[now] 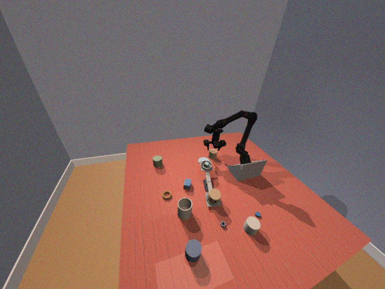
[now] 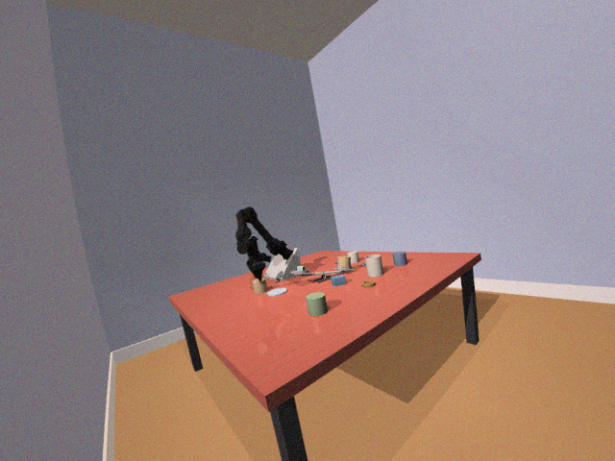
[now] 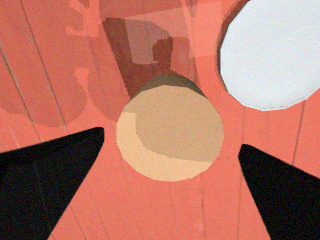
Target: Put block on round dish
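Now: the tan cup 30 mm below my gripper tip and 20 mm to the right of it. Round my gripper tip: pale green block: 190 mm to the left, 120 mm ahead, 20 mm above; green cylinder: 460 mm ahead, 50 mm to the left, 30 mm below; round dish: 90 mm ahead, 60 mm below, 50 mm to the left.
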